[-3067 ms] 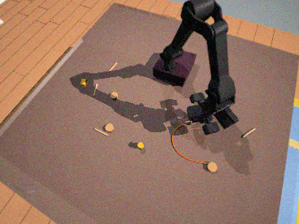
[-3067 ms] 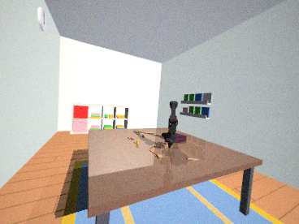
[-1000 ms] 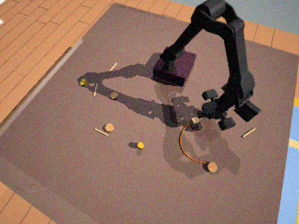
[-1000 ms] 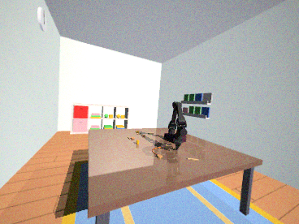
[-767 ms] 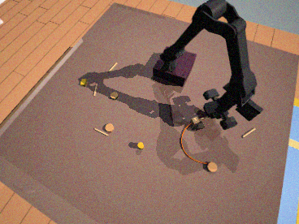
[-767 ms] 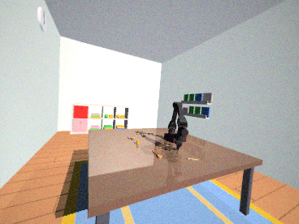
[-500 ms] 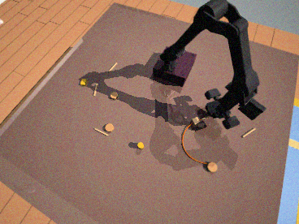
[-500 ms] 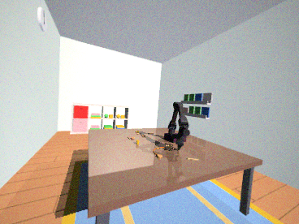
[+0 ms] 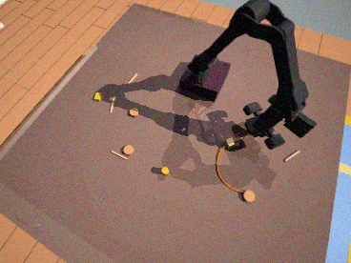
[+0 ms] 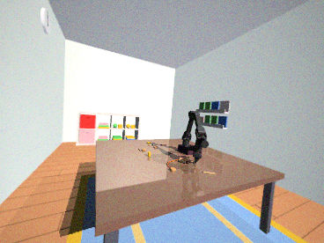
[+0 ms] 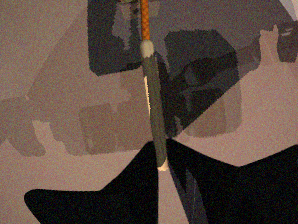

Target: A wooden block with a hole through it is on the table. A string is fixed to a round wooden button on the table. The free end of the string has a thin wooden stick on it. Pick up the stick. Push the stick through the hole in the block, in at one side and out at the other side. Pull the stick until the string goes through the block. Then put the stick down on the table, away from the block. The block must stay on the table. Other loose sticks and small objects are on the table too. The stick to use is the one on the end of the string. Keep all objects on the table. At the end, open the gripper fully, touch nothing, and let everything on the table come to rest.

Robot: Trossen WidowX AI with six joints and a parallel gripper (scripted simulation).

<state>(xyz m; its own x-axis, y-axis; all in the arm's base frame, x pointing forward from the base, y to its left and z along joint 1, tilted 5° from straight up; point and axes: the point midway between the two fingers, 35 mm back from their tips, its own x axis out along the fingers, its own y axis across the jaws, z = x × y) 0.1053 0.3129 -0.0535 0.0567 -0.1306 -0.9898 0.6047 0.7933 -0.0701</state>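
My gripper tip is now 90 mm short of the small wooden block, 70 mm to the left of it and 10 mm below it. Also, from my gripper tip: yellow cylinder 320 mm ahead, 240 mm to the right, 10 mm above; thin wooden stick 30 mm ahead, 20 mm to the right, 10 mm above; yellow cube 710 mm to the right, 180 mm ahead.
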